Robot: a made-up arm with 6 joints.
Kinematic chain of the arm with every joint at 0, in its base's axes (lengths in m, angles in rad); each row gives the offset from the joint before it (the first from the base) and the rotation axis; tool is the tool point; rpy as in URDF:
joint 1: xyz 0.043 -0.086 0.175 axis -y
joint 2: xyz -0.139 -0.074 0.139 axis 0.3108 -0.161 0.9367
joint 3: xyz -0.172 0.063 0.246 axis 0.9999 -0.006 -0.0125
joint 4: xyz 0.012 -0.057 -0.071 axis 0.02 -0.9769 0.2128
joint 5: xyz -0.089 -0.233 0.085 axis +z
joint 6: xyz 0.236 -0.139 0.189 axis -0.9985 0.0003 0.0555
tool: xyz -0.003 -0.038 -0.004 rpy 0 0 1.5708
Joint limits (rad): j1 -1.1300..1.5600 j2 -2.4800..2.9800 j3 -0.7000..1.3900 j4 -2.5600..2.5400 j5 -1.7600..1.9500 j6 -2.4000..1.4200
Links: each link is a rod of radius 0.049 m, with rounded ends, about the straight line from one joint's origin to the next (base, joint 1, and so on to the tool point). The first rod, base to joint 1, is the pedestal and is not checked.
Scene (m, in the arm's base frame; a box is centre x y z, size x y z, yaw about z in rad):
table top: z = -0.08
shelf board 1: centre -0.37 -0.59 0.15 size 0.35 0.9 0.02 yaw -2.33
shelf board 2: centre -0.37 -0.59 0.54 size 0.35 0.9 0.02 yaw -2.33
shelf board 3: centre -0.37 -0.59 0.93 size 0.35 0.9 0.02 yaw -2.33
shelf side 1: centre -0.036 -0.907 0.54 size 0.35 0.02 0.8 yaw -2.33
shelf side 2: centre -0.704 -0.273 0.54 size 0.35 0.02 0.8 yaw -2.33
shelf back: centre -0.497 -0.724 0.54 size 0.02 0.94 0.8 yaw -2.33
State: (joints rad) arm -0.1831 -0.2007 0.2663 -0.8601 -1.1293 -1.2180
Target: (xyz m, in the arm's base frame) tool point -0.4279 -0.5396 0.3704
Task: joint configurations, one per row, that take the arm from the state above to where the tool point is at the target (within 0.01 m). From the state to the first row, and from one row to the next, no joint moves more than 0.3 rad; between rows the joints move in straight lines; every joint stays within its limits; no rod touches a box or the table.
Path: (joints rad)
1: -0.4167 -0.3951 0.3959 -0.8739 -0.9976 -1.2605
2: -0.6503 -0.5895 0.5256 -0.8878 -0.8659 -1.3030
3: -0.8838 -0.7840 0.6552 -0.9016 -0.7342 -1.3455
4: -0.9246 -0.8011 0.9001 -0.8818 -0.6229 -1.3746
5: -0.9653 -0.8183 1.1451 -0.8619 -0.5116 -1.4037
6: -1.0061 -0.8354 1.3900 -0.8421 -0.4002 -1.4329
7: -0.7335 -0.7358 1.2292 -0.8341 -0.5578 -1.3864
8: -0.4610 -0.6362 1.0685 -0.8261 -0.7153 -1.3399
9: -0.1884 -0.5365 0.9077 -0.8182 -0.8729 -1.2934
10: 0.0841 -0.4369 0.7470 -0.8102 -1.0304 -1.2469

